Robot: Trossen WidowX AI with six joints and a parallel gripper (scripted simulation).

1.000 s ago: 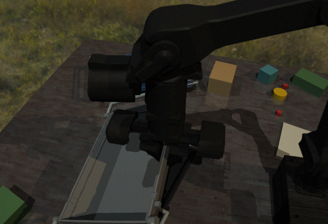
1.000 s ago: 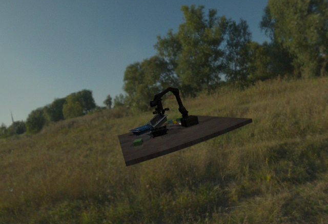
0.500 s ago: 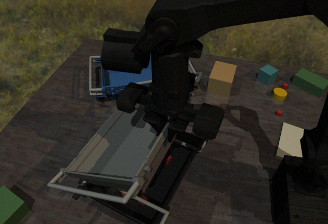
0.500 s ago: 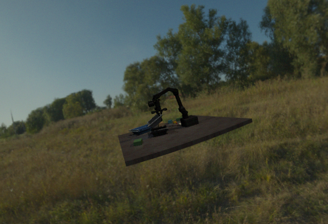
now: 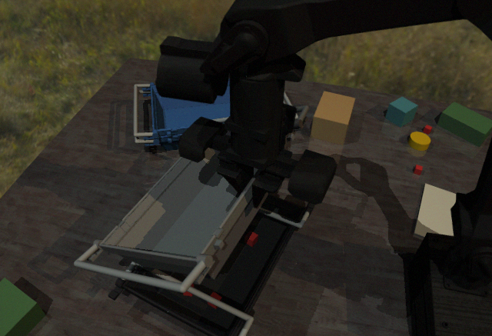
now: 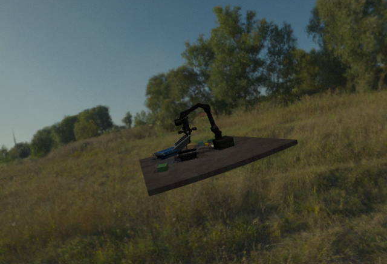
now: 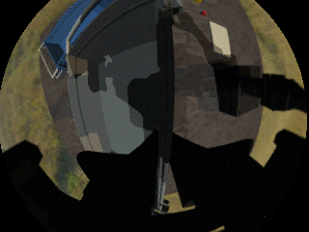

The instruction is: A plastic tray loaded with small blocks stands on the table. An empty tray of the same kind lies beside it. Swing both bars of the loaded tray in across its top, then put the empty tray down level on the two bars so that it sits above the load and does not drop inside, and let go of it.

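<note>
My gripper tip is now 80 mm short of the grey tray, 10 mm to the left of it and 10 mm above it. The rest, counted from my gripper tip: yellow disc 470 mm to the right, 290 mm behind, 170 mm below; tan block 460 mm to the right, 150 mm below, 80 mm behind; cream block 340 mm behind, 240 mm to the right, 180 mm below.
</note>
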